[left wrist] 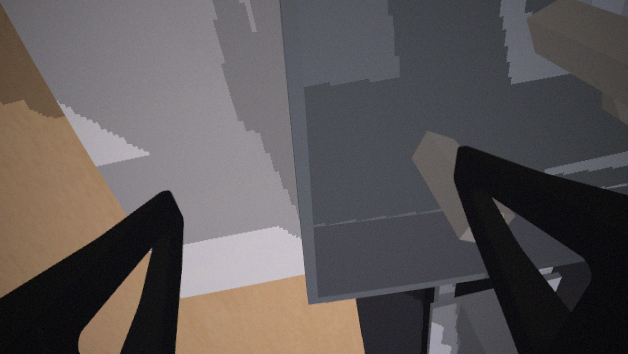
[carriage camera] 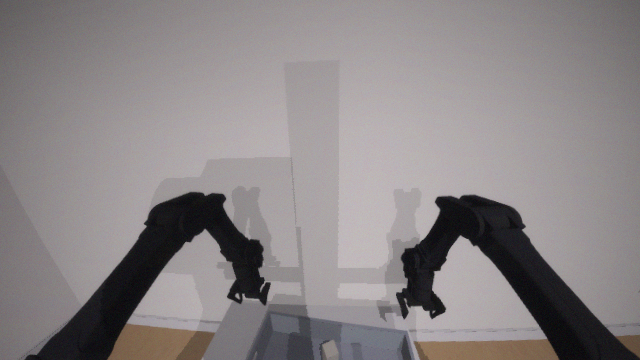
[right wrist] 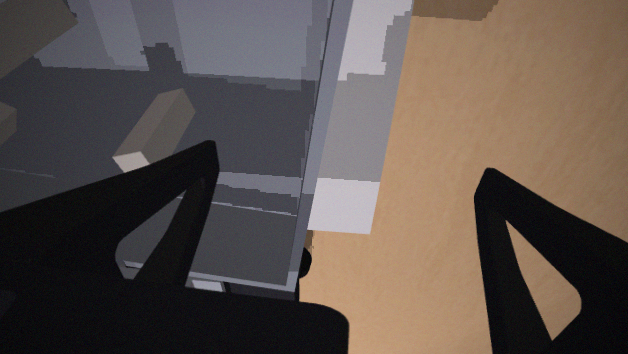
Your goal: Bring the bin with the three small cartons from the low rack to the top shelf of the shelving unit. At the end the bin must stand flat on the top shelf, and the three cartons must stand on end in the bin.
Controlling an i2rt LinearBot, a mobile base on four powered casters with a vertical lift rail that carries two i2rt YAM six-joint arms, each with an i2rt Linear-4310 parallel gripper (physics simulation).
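Observation:
The grey bin rests on the pale low rack. A small tan carton shows inside in the carriage view. The left wrist view shows a carton partly behind a finger and another at upper right. The right wrist view shows one and parts of others at the left; they appear to stand on end. My left gripper and right gripper are open and empty, above the bin's opposite side rims. The shelving unit does not show.
A pale wall with arm and rail shadows stands behind the rack. Tan floor lies at both sides. Dark and grey structure shows below the bin's near edge in the left wrist view.

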